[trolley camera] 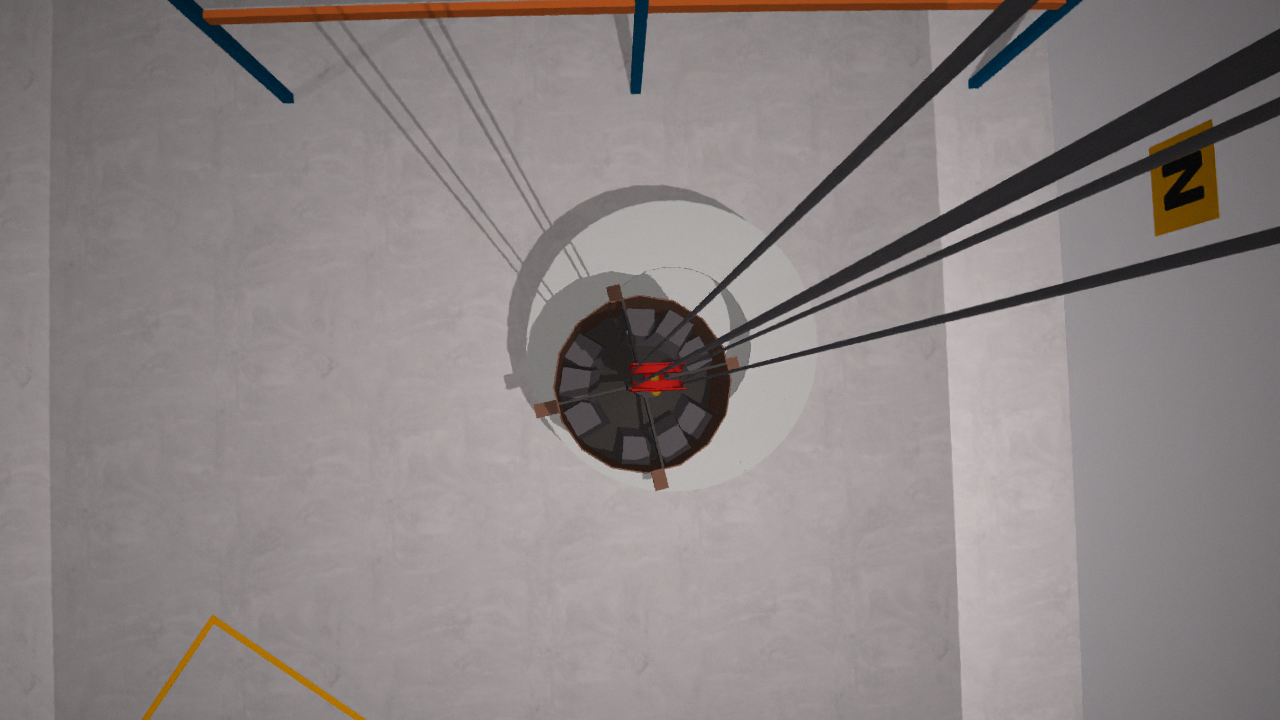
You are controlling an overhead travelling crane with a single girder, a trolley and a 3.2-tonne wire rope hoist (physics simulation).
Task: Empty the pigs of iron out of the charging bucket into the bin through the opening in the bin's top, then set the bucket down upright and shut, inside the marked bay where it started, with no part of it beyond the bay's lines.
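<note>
The charging bucket [718, 402], brown-rimmed and round, hangs upright with its mouth up on slings, near the middle of the view. Grey pigs of iron [634, 447] lie inside it around its wall. My gripper, the hook under the red block [657, 379], is above the bucket's middle and carries it. The pale round bin [780, 402] is below; the bucket overlaps its left and lower part in the view. A thin arc of the bin's opening shows above and right of the bucket; the rest is hidden. The marked bay [286, 668] shows one yellow corner at the lower left.
An orange rail [492, 11] on blue posts [637, 53] runs along the top edge. A wall with a yellow N sign [1184, 179] stands at the right. Dark hoist ropes [984, 192] run from the hook block to the upper right. The bucket's shadow falls up and left on the bin.
</note>
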